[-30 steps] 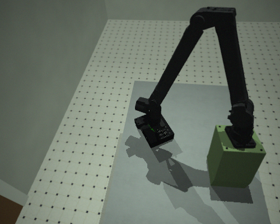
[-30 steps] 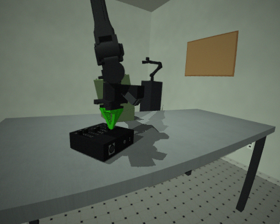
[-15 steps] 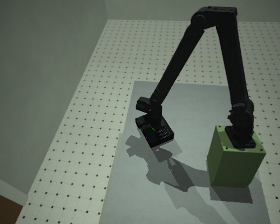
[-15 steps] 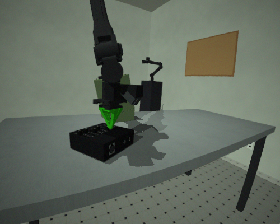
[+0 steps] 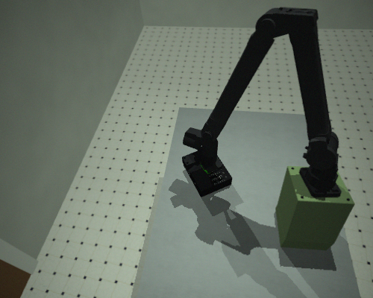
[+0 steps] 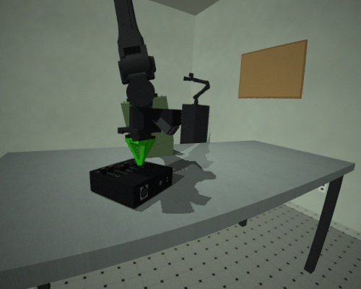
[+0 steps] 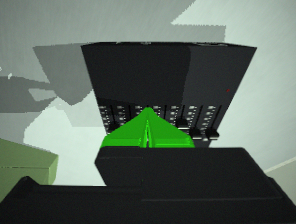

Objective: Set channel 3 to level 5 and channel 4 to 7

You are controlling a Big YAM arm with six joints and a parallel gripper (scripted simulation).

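The channel 4 fader cap lies 2 cm behind my hand, 3 cm to the right of it and 1 cm below it. Also, from my hand: channel 3 fader cap (1 cm behind, 1 cm below).
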